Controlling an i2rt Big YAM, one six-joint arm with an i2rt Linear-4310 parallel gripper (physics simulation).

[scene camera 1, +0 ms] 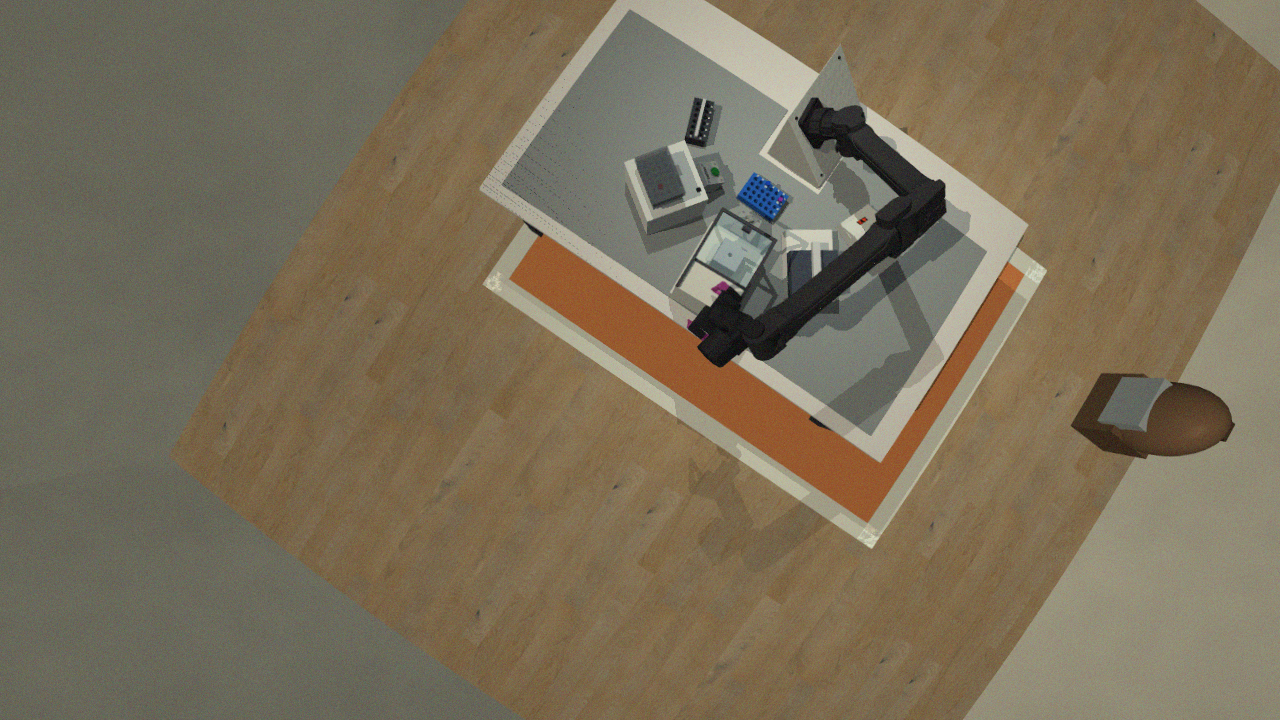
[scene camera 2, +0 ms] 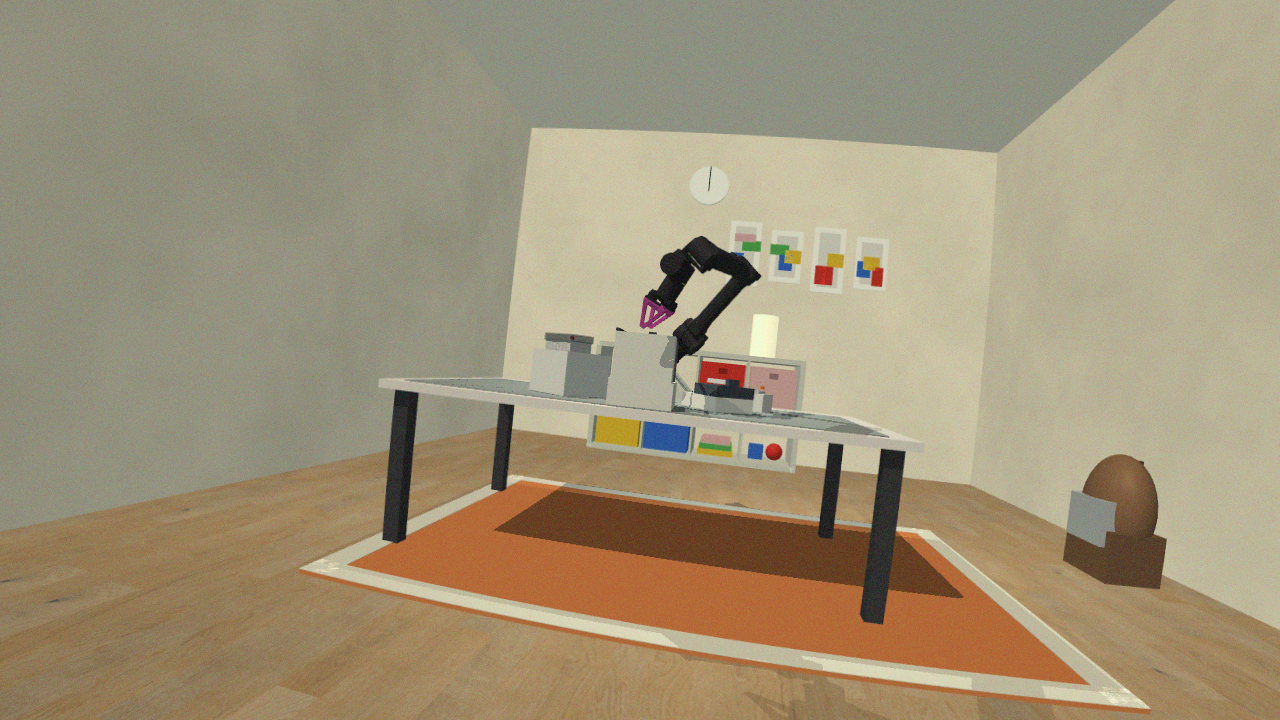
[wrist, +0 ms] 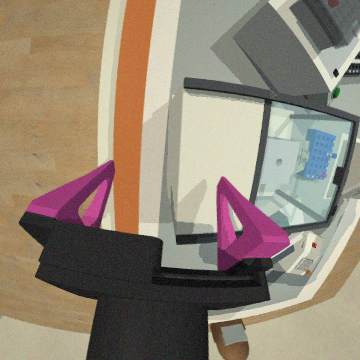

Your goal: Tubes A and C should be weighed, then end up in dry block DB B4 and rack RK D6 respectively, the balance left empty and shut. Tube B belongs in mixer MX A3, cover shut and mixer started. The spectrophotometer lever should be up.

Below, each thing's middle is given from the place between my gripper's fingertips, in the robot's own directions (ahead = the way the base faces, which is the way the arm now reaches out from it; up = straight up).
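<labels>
With the balance [scene camera 1: 732, 250] as reference, my hand is 0.13 m past it and 0.11 m above it. The dark spectrophotometer [scene camera 1: 805, 253], counted from my hand, is 0.30 m behind, 0.23 m to the left and 0.17 m below. As for the grey mixer [scene camera 1: 665, 186], I find it 0.27 m behind my hand, 0.25 m to the right of it and 0.12 m below it.
</labels>
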